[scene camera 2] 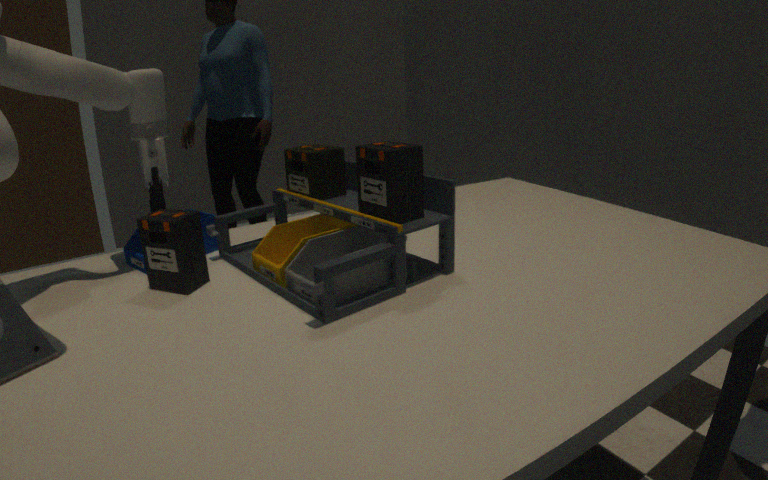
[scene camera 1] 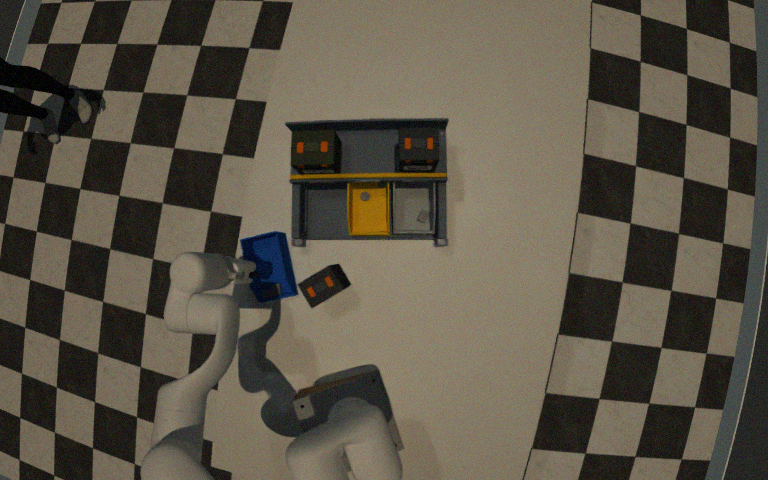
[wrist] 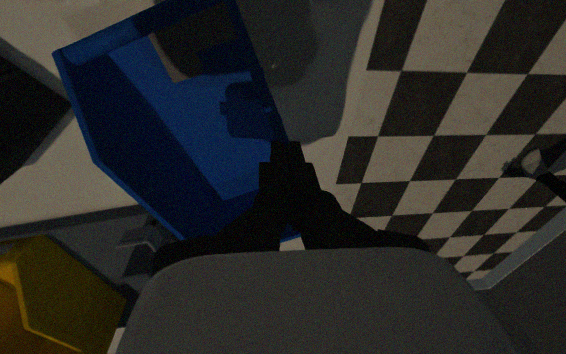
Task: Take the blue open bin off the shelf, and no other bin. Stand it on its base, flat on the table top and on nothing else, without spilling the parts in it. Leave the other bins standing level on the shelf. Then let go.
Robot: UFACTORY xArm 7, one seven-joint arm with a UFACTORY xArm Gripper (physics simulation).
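Frame: origin at the arm's base, x ahead, y left, z up, level; centimetres.
Where they show: gripper, fingertip midpoint: [wrist: 282, 161].
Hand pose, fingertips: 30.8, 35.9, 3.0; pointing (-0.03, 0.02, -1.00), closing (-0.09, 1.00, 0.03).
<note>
Each offset is from my fingertips to the top centre of the thing, as dx, dy, dz. "pt": to the spot under its first point.
The blue open bin @(+1.7, -4.2, -0.1) [scene camera 1: 280, 254] [scene camera 2: 134, 249] [wrist: 195, 130] stands off the shelf on the table top, near the table's left edge in scene camera 1, and looks level. A dark part @(-5.6, -4.9, -5.8) [scene camera 1: 270, 290] [wrist: 205, 45] lies in it. My gripper [scene camera 1: 258, 275] [scene camera 2: 157, 207] [wrist: 282, 161] is shut with nothing between its fingers. Its tips are at or just above the bin's side wall on the table-edge side; whether they touch it I cannot tell. The yellow bin @(+25.3, -24.8, +0.6) [scene camera 1: 368, 217] [scene camera 2: 283, 243] [wrist: 70, 280] and the grey bin @(+28.8, -35.5, +0.6) [scene camera 1: 410, 198] [scene camera 2: 339, 254] stand level on the shelf [scene camera 1: 298, 226] [scene camera 2: 446, 243].
A black box with orange clips @(+2.3, -20.4, +5.6) [scene camera 1: 320, 287] [scene camera 2: 180, 254] [wrist: 25, 110] stands close beside the blue bin. Two more dark boxes @(+31.8, -11.2, +12.3) [scene camera 1: 316, 151] @(pt +36.3, -33.6, +14.6) [scene camera 1: 417, 150] [scene camera 2: 314, 169] [scene camera 2: 390, 181] stand on the upper shelf. A person [scene camera 2: 237, 84] stands beyond the table.
</note>
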